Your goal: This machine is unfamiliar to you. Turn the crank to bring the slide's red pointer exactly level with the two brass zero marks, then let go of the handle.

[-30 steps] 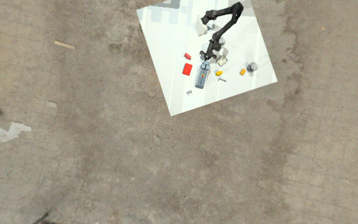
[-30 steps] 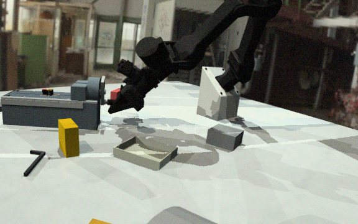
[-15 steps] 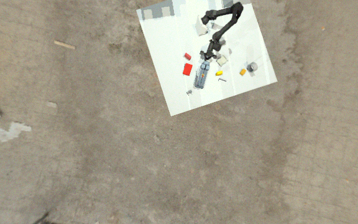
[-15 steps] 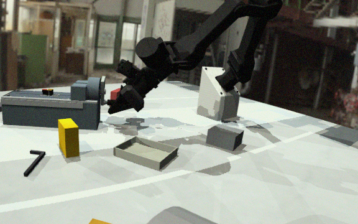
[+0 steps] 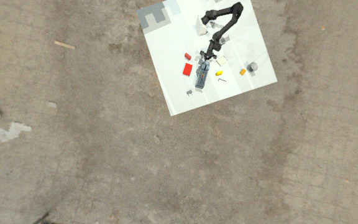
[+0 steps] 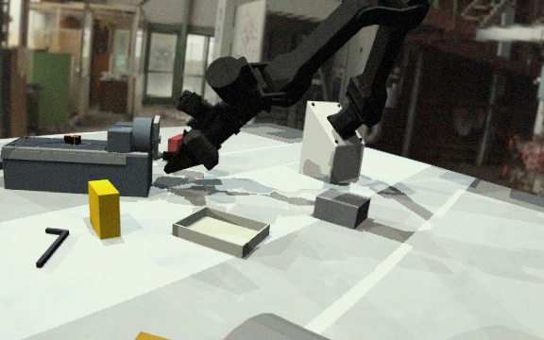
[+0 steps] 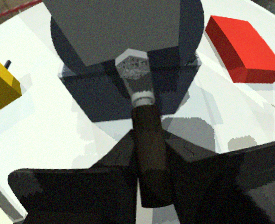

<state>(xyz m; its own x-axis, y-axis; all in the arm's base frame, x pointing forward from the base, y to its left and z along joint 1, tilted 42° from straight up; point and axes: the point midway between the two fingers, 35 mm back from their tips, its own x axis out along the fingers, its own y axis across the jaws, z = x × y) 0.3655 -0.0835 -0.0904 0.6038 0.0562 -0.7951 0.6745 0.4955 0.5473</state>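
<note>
Now: the dark crank handle 3 cm above my gripper tip, 1 cm to the left of it and 1 cm behind it. Round my gripper tip: red pointer: 14 cm ahead, 11 cm to the right, 5 cm above; shallow grey tray: 20 cm to the left, 6 cm ahead, 3 cm below; yellow block: 18 cm ahead, 9 cm to the left.
</note>
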